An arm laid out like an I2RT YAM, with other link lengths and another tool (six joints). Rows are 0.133 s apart.
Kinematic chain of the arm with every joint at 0, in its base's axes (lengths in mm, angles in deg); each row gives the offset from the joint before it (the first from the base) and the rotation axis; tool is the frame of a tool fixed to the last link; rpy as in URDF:
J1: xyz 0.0 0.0 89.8 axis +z
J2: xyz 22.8 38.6 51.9 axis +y
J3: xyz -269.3 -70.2 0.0 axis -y
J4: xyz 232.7 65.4 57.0 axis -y
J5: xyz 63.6 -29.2 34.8 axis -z
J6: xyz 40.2 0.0 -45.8 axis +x
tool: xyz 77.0 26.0 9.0 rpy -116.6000 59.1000 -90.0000
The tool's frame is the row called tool.
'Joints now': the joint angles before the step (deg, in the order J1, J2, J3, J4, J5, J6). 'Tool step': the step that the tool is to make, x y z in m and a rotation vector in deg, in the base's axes. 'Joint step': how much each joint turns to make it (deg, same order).
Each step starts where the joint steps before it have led.
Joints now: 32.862 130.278 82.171 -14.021 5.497 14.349
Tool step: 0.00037 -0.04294 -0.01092 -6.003 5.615 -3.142
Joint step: -4.132 -0.022 -0.001 -7.716 1.683 -1.836
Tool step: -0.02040 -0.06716 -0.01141 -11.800 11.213 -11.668
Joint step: -4.612 -0.022 -0.044 -16.369 6.907 5.857
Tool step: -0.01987 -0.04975 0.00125 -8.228 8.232 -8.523
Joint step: -4.108 0.000 -0.043 -12.023 4.349 4.787
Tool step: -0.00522 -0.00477 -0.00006 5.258 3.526 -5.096
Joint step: -2.405 -0.043 0.023 -2.164 -6.469 1.727
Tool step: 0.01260 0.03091 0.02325 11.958 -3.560 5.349
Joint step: 0.546 -2.951 1.399 3.476 -9.683 -5.968
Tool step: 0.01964 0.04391 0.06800 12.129 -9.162 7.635
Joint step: 2.230 -5.836 5.967 0.698 -8.743 -4.852
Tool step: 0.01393 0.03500 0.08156 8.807 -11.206 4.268
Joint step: 2.427 -5.268 7.911 0.394 -4.415 -0.610
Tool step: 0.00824 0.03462 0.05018 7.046 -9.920 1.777
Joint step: 3.234 -2.076 3.978 6.382 -1.290 2.447
